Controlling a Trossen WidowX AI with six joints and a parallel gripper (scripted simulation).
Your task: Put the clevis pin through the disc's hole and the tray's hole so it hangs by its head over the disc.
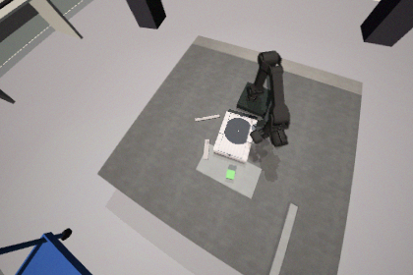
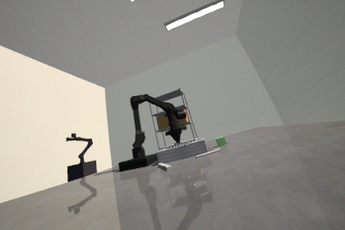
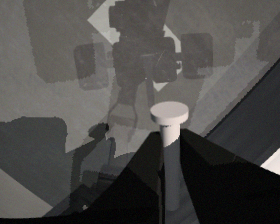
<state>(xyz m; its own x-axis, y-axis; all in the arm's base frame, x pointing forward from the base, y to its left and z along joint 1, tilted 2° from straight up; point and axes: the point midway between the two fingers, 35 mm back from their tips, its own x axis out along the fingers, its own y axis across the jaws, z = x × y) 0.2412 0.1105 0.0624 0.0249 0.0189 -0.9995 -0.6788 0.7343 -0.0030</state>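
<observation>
The dark aluminium disc lies 150 mm to the right of my gripper tip, 10 mm below it and 10 mm ahead of it. Round my gripper tip: steel tray: 150 mm to the right, 30 mm ahead, 20 mm below; green block: 250 mm ahead, 130 mm to the right, 50 mm below; steel clevis pin: 10 mm to the right, 10 mm behind, 10 mm above.
</observation>
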